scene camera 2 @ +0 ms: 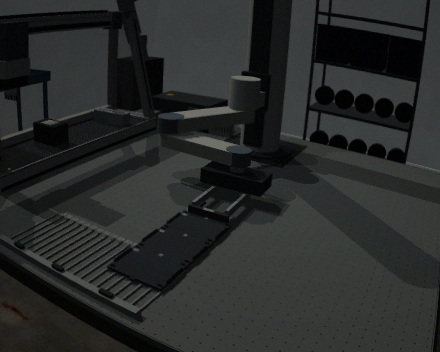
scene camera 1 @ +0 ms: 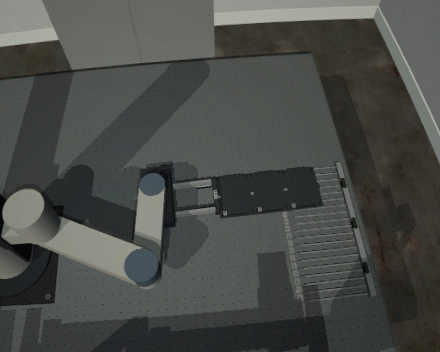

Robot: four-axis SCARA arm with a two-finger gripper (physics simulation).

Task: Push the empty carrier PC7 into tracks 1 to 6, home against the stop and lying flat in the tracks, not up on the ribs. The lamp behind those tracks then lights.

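Places are measured from the arm's base along level axes (x ahead, y left, z up), in metres.
Where they show: gripper, fingertip midpoint: [scene camera 2: 209, 209] [scene camera 1: 213, 195]; arm's base, link origin: [scene camera 2: 259, 151] [scene camera 1: 12, 256].
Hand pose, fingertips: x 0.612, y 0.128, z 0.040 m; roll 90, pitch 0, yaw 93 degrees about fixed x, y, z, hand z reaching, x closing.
Each offset is from my fingertips to the centre of the thing. "spot": to the spot under its first point.
The dark flat carrier PC7 {0.164 m ahead, 0.005 m left, 0.012 m down} [scene camera 1: 270, 193] [scene camera 2: 170, 250] has its front part over the end group of the ribbed tracks [scene camera 1: 330, 246] [scene camera 2: 77, 245]. Bare ribs show between its front edge and the stop bar [scene camera 1: 360, 245] [scene camera 2: 82, 281], so the two are apart. Whether it lies down in the tracks or on the ribs I cannot tell. My gripper [scene camera 1: 213, 195] [scene camera 2: 212, 207] is shut with nothing between its fingers. Its two long fingers, a fixed space apart, reach to the raised strip at the carrier's rear end. I see no lit lamp.
Three small dark blocks sit along the stop bar, close to the table edge. A long tray frame [scene camera 2: 75, 154] with a black box {spot: 0.047 m back, 0.655 m right, 0.069 m up} [scene camera 2: 51, 133] stands at the back left in scene camera 2. The arm's column [scene camera 2: 270, 75] and a shelf rack [scene camera 2: 310, 85] stand behind.
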